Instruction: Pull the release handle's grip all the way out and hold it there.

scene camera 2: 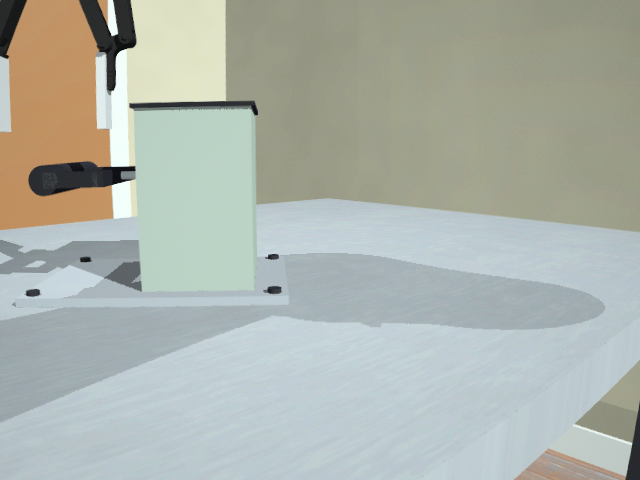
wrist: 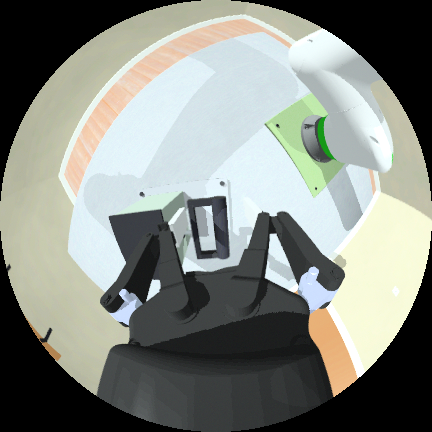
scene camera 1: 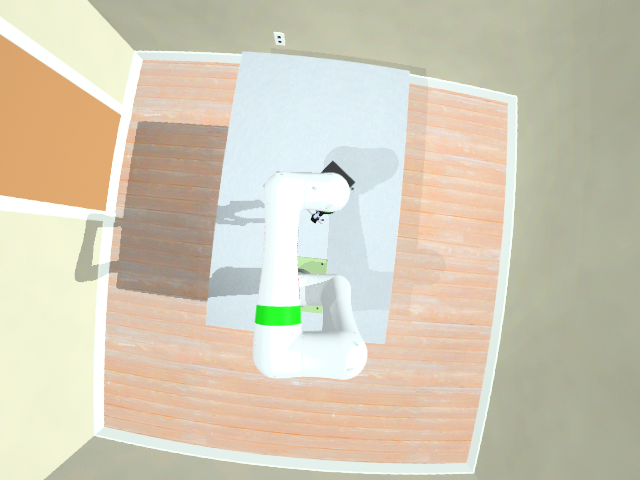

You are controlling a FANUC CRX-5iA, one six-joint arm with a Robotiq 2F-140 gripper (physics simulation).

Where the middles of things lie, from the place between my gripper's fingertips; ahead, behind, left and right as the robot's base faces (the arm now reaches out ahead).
Right now my hand is 10 cm short of the bolted base plate (wrist: 217, 186), 1 cm to the right of it and 15 cm above it.
